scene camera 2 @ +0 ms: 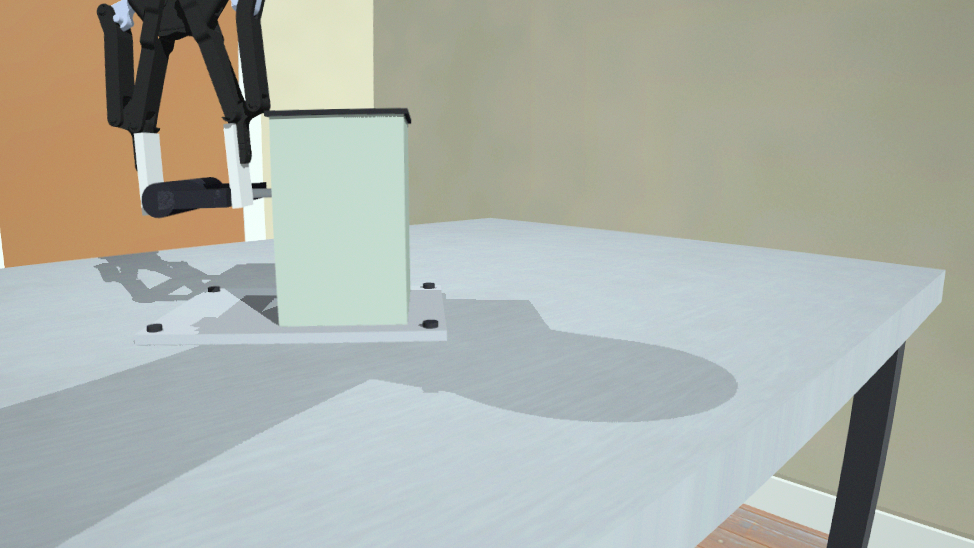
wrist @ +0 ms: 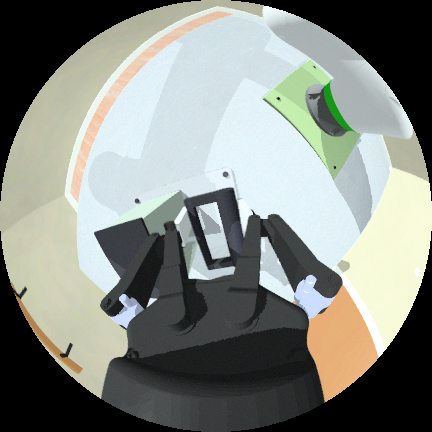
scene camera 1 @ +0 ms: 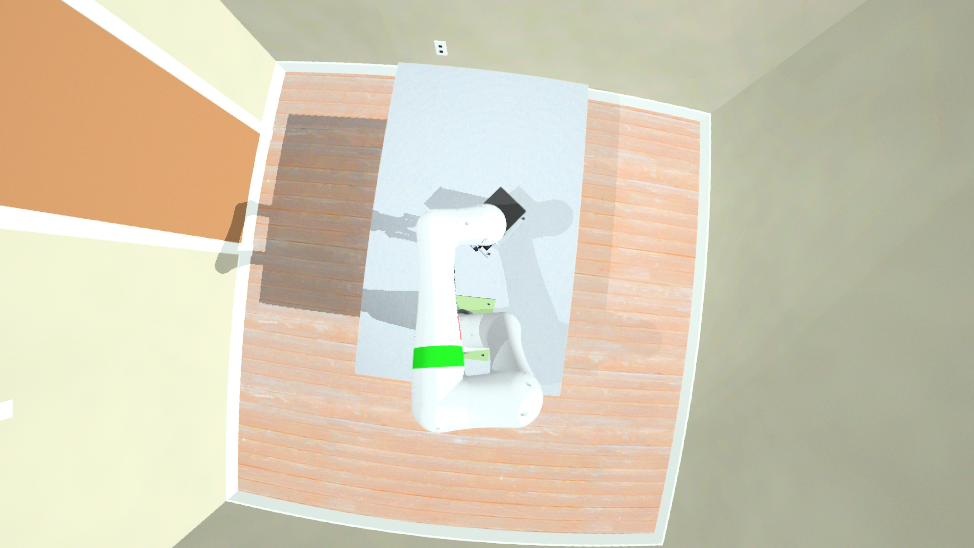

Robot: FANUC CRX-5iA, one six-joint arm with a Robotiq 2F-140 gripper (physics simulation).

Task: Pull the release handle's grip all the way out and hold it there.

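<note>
Gripper (scene camera 2: 198, 210) visible; the same gripper (wrist: 213, 210) visible too.
</note>
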